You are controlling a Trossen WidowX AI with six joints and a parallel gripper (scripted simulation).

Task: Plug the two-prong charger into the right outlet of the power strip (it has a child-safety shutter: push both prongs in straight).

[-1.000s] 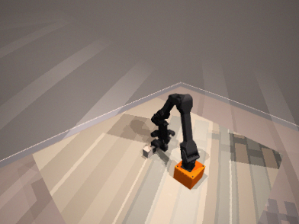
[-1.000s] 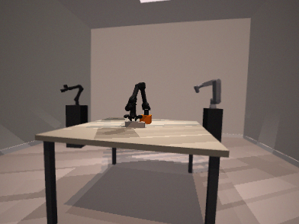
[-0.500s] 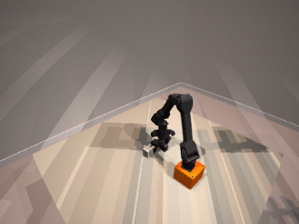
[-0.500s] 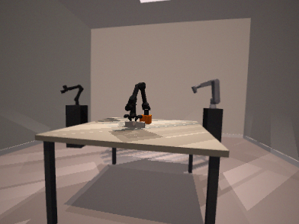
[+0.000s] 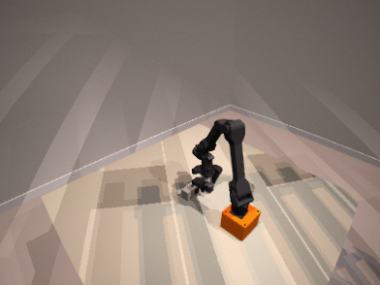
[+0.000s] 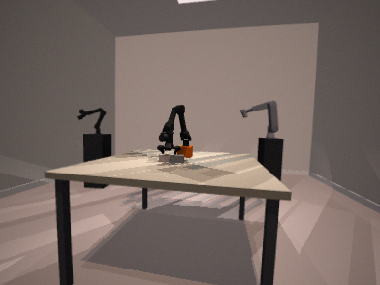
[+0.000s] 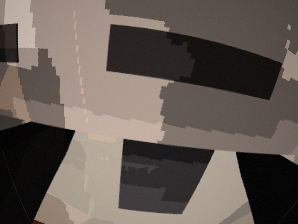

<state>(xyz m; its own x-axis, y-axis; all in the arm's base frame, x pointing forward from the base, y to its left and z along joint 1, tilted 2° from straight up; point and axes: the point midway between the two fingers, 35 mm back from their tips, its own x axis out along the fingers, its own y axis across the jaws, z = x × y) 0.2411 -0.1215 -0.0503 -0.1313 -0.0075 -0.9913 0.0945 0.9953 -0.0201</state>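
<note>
Now: gripper tip 2 cm short of the black two-prong charger and 1 cm below it.
</note>
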